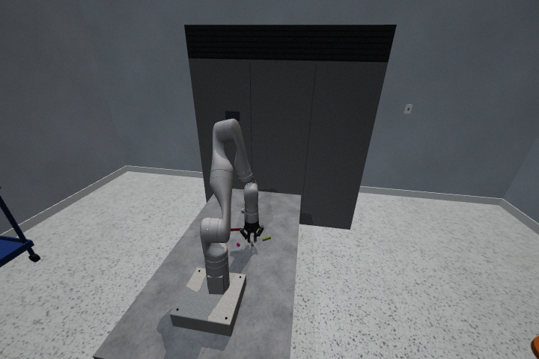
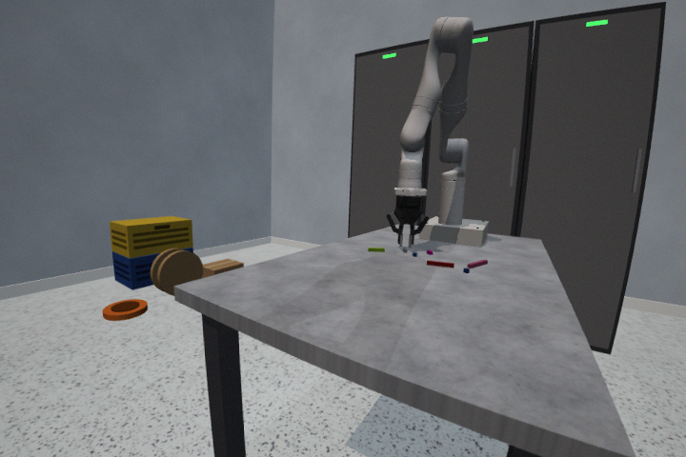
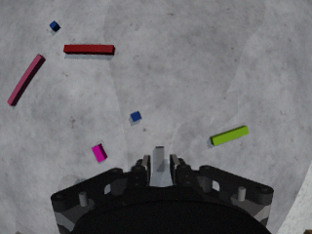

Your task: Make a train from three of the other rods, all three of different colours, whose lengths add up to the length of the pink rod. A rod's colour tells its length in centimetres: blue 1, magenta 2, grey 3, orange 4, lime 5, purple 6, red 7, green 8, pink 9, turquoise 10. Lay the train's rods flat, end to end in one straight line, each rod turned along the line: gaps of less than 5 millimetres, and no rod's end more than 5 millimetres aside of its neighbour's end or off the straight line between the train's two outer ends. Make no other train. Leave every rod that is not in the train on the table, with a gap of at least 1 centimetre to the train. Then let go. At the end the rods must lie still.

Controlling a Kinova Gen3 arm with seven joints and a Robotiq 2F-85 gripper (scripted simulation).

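The grey rod is 3 cm below my hand. The rest, counted from my hand: magenta rod: 1 cm behind, 8 cm to the left, 3 cm below; red rod: 12 cm ahead, 12 cm to the left, 3 cm below; lime rod: 5 cm ahead, 8 cm to the right, 3 cm below.
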